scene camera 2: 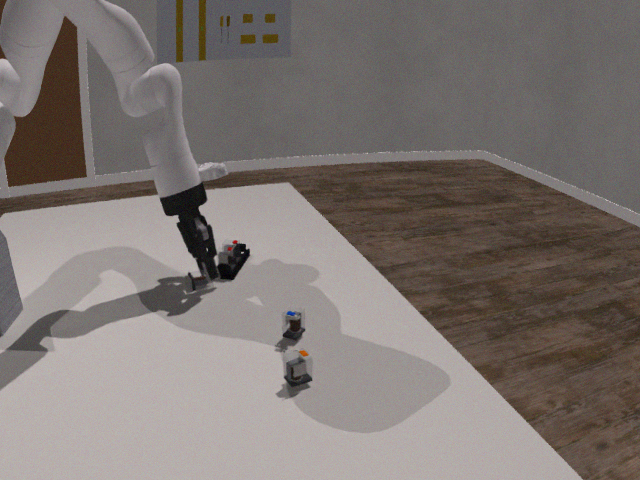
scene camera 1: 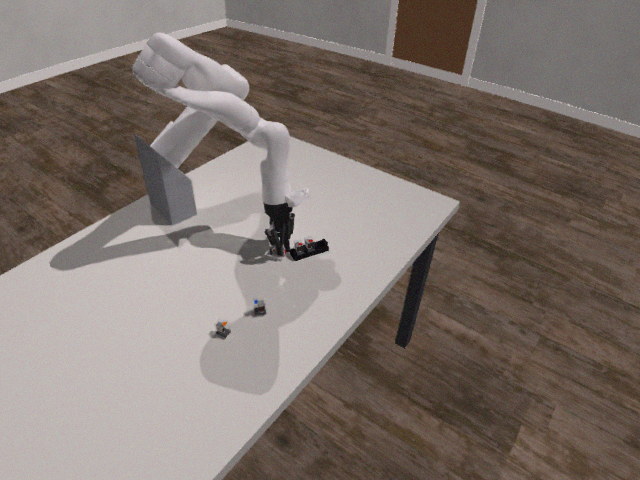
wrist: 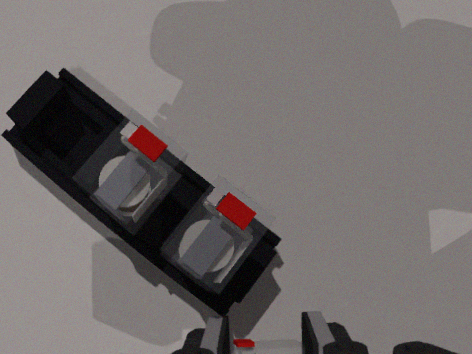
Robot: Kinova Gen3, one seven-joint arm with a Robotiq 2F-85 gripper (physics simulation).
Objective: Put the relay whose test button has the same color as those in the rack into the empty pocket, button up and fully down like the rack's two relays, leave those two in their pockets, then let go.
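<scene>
The black rack (scene camera 1: 310, 254) (scene camera 2: 234, 270) (wrist: 167, 212) holds two upright relays with red buttons, one in the middle pocket (wrist: 122, 184) and one in the end pocket nearer my gripper (wrist: 265, 338). The empty pocket (wrist: 62, 131) is at the rack's far end, upper left in the wrist view. My gripper (scene camera 1: 279, 252) (scene camera 2: 207, 277) (wrist: 265, 338) is shut on a third red-button relay (scene camera 2: 199, 280) (wrist: 275, 346), close beside the rack's near end. This relay lies on its side at table level, its dark base facing left in scene camera 2. The fingers hide part of it.
A relay with a blue button (scene camera 1: 259, 308) (scene camera 2: 293, 326) and a relay with an orange button (scene camera 1: 221, 329) (scene camera 2: 297, 368) stand upright on the white table (scene camera 1: 129, 372) (scene camera 2: 155, 413), away from the rack. The arm's grey base block (scene camera 1: 173, 193) stands at the table's back edge.
</scene>
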